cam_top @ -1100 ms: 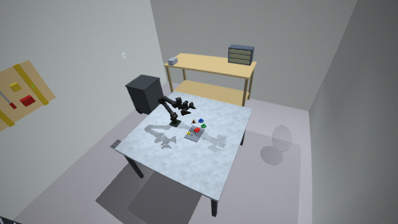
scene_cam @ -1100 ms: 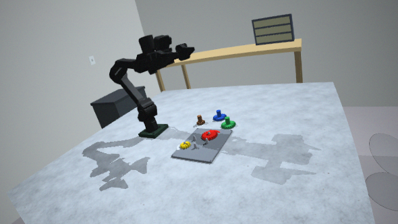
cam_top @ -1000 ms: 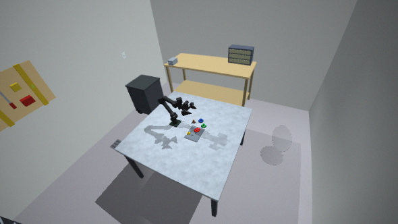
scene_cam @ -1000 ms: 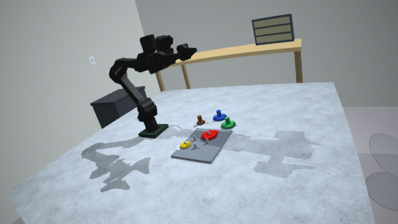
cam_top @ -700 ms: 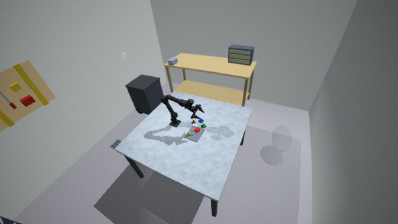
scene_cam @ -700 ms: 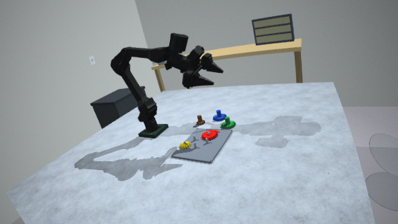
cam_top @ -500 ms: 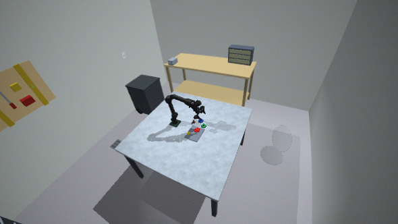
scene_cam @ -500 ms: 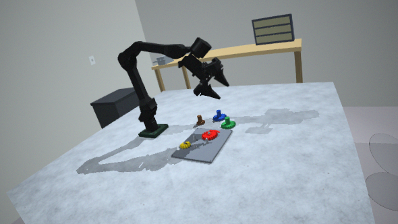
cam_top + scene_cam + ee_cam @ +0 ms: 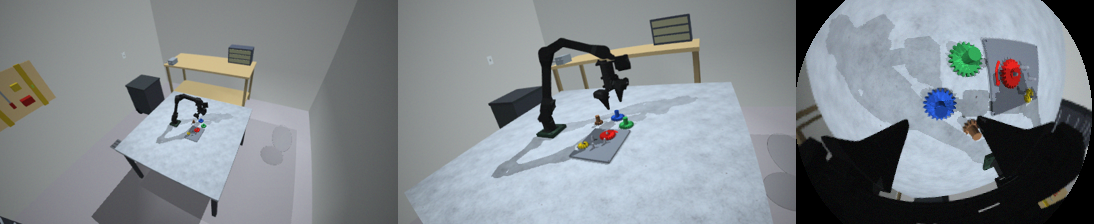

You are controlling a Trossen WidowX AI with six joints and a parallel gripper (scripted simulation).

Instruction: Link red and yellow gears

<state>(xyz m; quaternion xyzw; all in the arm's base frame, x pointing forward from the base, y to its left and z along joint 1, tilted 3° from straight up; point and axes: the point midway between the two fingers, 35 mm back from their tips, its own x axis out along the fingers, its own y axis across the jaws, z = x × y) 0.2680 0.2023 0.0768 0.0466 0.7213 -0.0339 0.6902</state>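
Right now my gripper tip is 5 cm above the blue gear. Round my gripper tip: small brown gear 7 cm behind, 6 cm to the right, 5 cm below; green gear 8 cm ahead, 6 cm to the right, 5 cm below; red gear 17 cm to the right, 6 cm ahead, 5 cm below.
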